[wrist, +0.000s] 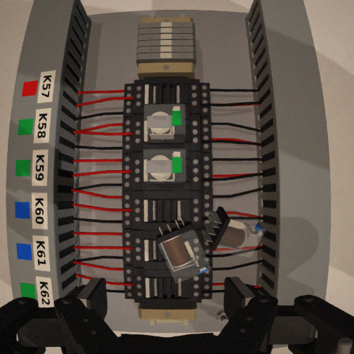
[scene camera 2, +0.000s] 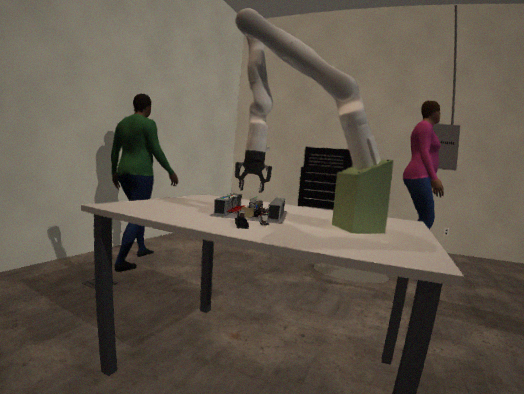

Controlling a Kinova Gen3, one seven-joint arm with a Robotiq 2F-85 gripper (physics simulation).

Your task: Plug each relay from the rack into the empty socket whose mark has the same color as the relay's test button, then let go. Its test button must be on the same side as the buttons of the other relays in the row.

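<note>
My gripper is open and empty, above the socket row. In the wrist view, two seated relays, at K58 and K59, have green buttons on the right. Sockets K57 (red mark) and K60 (blue mark) hold no relay. One blue-button relay lies askew over K61, pins up-left. Another blue-button relay lies tipped right of the row beside K60 and K61. Socket K62 (green mark) holds no relay. The black rack and a small loose relay are on the table, details unclear.
Grey wire ducts flank the row, with red and black wires between. Terminal blocks sit at the row's top end. A green pedestal carries the arm on the table. Two people walk behind the table.
</note>
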